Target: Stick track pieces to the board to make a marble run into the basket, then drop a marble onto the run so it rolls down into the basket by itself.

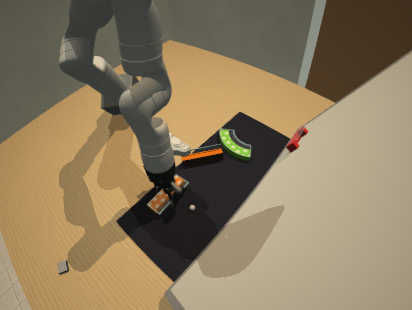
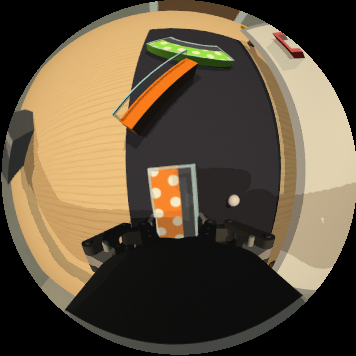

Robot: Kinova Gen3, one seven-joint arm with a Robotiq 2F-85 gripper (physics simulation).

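Frame: origin at the arm's base, x ahead, y left, z up, level; centimetres.
Where they show: gripper, fingertip midpoint: (image 1: 168, 198) (image 2: 176, 220); arm's base at its link origin: (image 1: 116, 89).
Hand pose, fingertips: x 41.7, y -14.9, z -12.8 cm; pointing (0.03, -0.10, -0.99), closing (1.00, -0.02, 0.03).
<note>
Things, the pixels of their centre, and the offset from my fingertips. "spot": a spot on its surface instead. Level surfaces: height alone.
- orange polka-dot track piece at a spot on its surface: (image 2: 166, 192) spot: dy +4.1, dx -1.0, dz +1.8 cm
- second orange track piece at a spot on its surface: (image 2: 159, 93) (image 1: 198, 157) spot: dy +15.1, dx -1.3, dz +2.8 cm
- green curved track piece at a spot on its surface: (image 2: 200, 56) (image 1: 231, 150) spot: dy +24.3, dx +4.6, dz +1.8 cm
- pale marble at the middle of its body: (image 2: 233, 200) (image 1: 192, 207) dy +2.1, dx +7.7, dz +0.4 cm
- small red bracket-shaped part at a spot on its surface: (image 1: 297, 139) spot: dy +27.9, dx +22.5, dz +15.8 cm
- black mat at its surface level: dz -0.4 cm
- small grey block at the middle of its body: (image 1: 63, 267) dy -36.4, dx -7.6, dz +0.0 cm
My gripper (image 1: 171, 194) (image 2: 176, 220) is shut on an orange polka-dot track piece (image 1: 159, 202) (image 2: 166, 192), with one finger at each long side of it. The piece lies low over the black mat. A second orange track piece (image 1: 202, 156) (image 2: 159, 93) stands on its side farther back. Its end is near a green curved track piece (image 1: 231, 145) (image 2: 200, 56), which lies on the mat. The pale marble (image 1: 192, 207) (image 2: 233, 200) is on the mat, to the right of the held piece. The beige board (image 1: 320, 220) (image 2: 327, 165) rises at the right.
A small red bracket-shaped part (image 1: 297, 139) (image 2: 290, 46) is on the board's face; whether it is the basket I cannot tell. The black mat (image 1: 250, 187) (image 2: 235, 120) runs beside the board. A white object (image 1: 178, 144) is partly behind the arm. A small grey block (image 1: 62, 266) lies at the front left.
</note>
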